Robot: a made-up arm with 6 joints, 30 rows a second.
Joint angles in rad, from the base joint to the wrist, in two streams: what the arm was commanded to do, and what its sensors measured. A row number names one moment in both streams.
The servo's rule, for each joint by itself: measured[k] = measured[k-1] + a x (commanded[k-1-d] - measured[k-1]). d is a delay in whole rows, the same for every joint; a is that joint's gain. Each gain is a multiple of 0.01, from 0.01 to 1. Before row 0 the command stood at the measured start. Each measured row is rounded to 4 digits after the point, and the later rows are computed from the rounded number. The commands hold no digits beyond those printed.
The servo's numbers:
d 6
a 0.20 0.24 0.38 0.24 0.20 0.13
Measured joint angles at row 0:
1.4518 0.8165 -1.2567 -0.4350 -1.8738 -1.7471
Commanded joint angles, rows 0 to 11:
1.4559 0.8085 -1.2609 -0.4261 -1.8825 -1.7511
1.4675 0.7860 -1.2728 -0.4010 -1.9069 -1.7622
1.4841 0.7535 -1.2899 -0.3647 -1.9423 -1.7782
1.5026 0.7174 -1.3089 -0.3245 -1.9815 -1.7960
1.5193 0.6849 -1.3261 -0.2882 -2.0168 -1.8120
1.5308 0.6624 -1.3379 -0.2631 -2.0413 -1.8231
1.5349 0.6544 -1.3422 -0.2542 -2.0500 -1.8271
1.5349 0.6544 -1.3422 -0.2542 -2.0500 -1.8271
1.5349 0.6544 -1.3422 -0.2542 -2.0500 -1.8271
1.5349 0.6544 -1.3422 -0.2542 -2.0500 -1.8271
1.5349 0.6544 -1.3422 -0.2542 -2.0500 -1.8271
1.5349 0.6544 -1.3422 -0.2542 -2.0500 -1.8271
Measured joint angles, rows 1 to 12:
1.4518 0.8165 -1.2567 -0.4350 -1.8738 -1.7471
1.4518 0.8165 -1.2567 -0.4350 -1.8738 -1.7471
1.4518 0.8165 -1.2567 -0.4350 -1.8738 -1.7471
1.4518 0.8165 -1.2567 -0.4350 -1.8738 -1.7471
1.4518 0.8165 -1.2567 -0.4350 -1.8738 -1.7471
1.4518 0.8165 -1.2567 -0.4350 -1.8738 -1.7471
1.4526 0.8146 -1.2583 -0.4329 -1.8755 -1.7476
1.4556 0.8077 -1.2638 -0.4252 -1.8818 -1.7495
1.4613 0.7947 -1.2737 -0.4107 -1.8939 -1.7532
1.4696 0.7761 -1.2871 -0.3900 -1.9114 -1.7588
1.4795 0.7542 -1.3019 -0.3656 -1.9325 -1.7657
1.4898 0.7322 -1.3156 -0.3410 -1.9543 -1.7732

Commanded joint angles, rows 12 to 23:
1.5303 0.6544 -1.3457 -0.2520 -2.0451 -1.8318
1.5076 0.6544 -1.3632 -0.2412 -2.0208 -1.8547
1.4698 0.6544 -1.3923 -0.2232 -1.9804 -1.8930
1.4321 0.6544 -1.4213 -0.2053 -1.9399 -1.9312
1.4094 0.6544 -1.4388 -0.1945 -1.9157 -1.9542
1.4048 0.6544 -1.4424 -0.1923 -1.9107 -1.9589
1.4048 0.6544 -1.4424 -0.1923 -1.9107 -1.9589
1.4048 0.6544 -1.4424 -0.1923 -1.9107 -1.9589
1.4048 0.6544 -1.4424 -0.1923 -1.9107 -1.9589
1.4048 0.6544 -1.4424 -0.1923 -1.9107 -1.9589
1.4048 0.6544 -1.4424 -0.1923 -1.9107 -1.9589
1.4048 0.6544 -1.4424 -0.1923 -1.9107 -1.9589
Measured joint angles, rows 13 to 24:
1.4988 0.7135 -1.3257 -0.3202 -1.9734 -1.7802
1.5060 0.6993 -1.3320 -0.3044 -1.9887 -1.7863
1.5118 0.6885 -1.3359 -0.2924 -2.0010 -1.7916
1.5164 0.6803 -1.3383 -0.2832 -2.0108 -1.7962
1.5201 0.6741 -1.3398 -0.2762 -2.0186 -1.8002
1.5231 0.6694 -1.3407 -0.2709 -2.0249 -1.8037
1.5245 0.6658 -1.3426 -0.2664 -2.0289 -1.8074
1.5211 0.6631 -1.3504 -0.2604 -2.0273 -1.8135
1.5108 0.6610 -1.3663 -0.2515 -2.0179 -1.8238
1.4951 0.6594 -1.3872 -0.2404 -2.0023 -1.8378
1.4780 0.6582 -1.4068 -0.2294 -1.9850 -1.8529
1.4634 0.6573 -1.4203 -0.2205 -1.9701 -1.8667

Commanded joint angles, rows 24 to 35:
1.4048 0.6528 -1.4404 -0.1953 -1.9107 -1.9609
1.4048 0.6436 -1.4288 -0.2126 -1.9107 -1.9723
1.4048 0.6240 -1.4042 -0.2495 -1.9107 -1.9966
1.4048 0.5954 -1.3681 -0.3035 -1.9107 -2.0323
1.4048 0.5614 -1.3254 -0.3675 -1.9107 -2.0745
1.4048 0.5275 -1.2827 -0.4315 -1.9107 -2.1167
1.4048 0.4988 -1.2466 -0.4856 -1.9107 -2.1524
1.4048 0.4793 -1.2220 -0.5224 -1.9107 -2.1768
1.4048 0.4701 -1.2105 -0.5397 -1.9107 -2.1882
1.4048 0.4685 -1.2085 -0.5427 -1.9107 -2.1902
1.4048 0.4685 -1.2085 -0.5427 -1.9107 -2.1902
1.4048 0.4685 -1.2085 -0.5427 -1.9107 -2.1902
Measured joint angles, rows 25 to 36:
1.4517 0.6566 -1.4287 -0.2137 -1.9582 -1.8787
1.4423 0.6561 -1.4339 -0.2086 -1.9487 -1.8891
1.4348 0.6557 -1.4371 -0.2047 -1.9411 -1.8982
1.4288 0.6554 -1.4391 -0.2017 -1.9350 -1.9061
1.4240 0.6552 -1.4404 -0.1994 -1.9301 -1.9130
1.4202 0.6550 -1.4412 -0.1977 -1.9262 -1.9190
1.4171 0.6545 -1.4409 -0.1971 -1.9231 -1.9244
1.4146 0.6519 -1.4363 -0.2008 -1.9206 -1.9306
1.4126 0.6452 -1.4241 -0.2125 -1.9186 -1.9392
1.4110 0.6332 -1.4028 -0.2343 -1.9170 -1.9513
1.4098 0.6160 -1.3734 -0.2663 -1.9157 -1.9673
1.4088 0.5948 -1.3389 -0.3059 -1.9147 -1.9867

